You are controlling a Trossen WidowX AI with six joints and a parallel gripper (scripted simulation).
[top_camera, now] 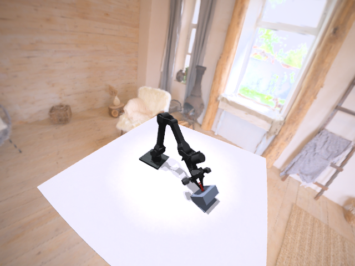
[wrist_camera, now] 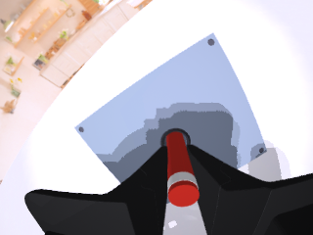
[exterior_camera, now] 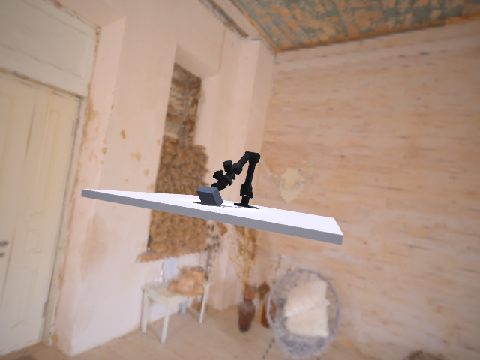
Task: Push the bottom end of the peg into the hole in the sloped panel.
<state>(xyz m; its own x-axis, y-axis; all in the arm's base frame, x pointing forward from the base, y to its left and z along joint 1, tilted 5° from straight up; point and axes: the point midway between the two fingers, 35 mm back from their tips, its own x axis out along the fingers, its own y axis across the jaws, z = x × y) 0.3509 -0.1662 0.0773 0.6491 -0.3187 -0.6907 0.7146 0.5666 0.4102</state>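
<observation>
Right now the red peg is 1 cm to the left of my gripper tip, 1 cm behind it and 1 cm above it. Also, from my gripper tip: grey sloped panel 3 cm below, 3 cm ahead, 2 cm to the right.
</observation>
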